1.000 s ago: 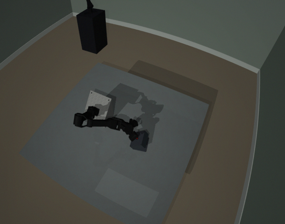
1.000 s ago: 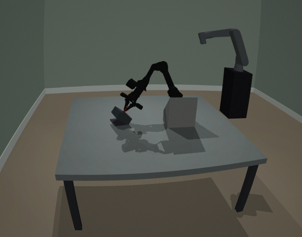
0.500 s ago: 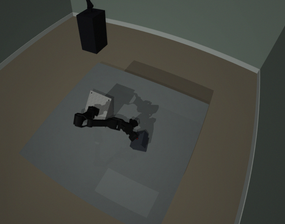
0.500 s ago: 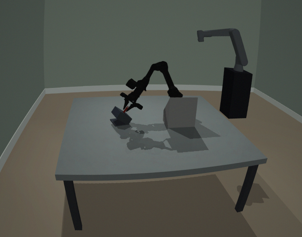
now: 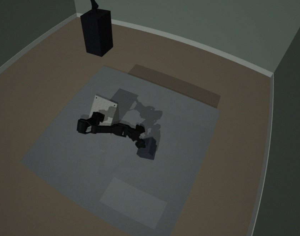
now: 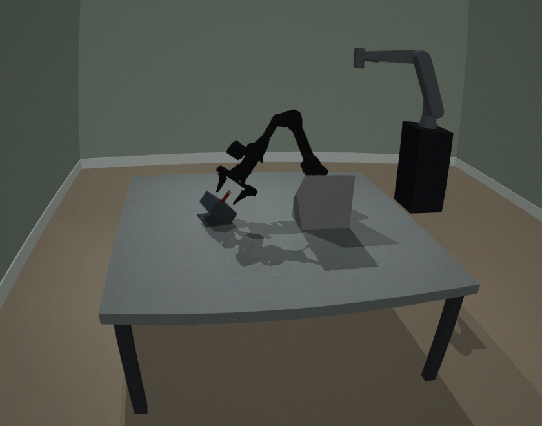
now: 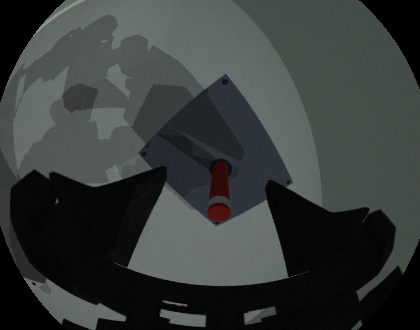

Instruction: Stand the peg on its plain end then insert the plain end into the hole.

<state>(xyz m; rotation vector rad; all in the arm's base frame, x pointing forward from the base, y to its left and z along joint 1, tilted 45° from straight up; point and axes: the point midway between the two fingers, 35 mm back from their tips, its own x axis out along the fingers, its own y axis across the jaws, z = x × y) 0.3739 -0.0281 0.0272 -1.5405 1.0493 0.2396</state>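
Now: gripper tip 1 cm past the red peg and 1 cm below it. The rest, counted from my gripper tip: sloped panel (3 cm ahead, 4 cm below).
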